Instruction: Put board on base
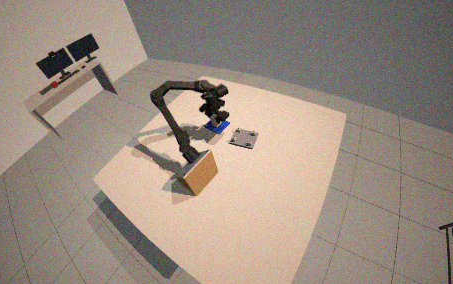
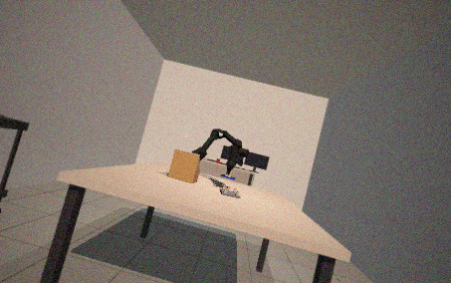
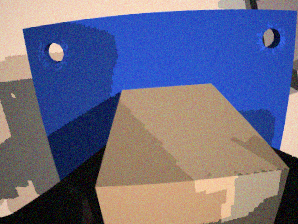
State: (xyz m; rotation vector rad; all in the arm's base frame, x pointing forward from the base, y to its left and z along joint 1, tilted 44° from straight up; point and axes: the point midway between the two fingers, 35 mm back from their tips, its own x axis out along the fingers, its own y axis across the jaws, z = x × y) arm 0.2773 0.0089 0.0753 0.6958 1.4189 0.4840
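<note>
Now: the grey base 16 cm to the right of my gripper tip, 11 cm below it and 4 cm ahead of it. The rest, counted from my gripper tip: blue board (right at my gripper tip).
</note>
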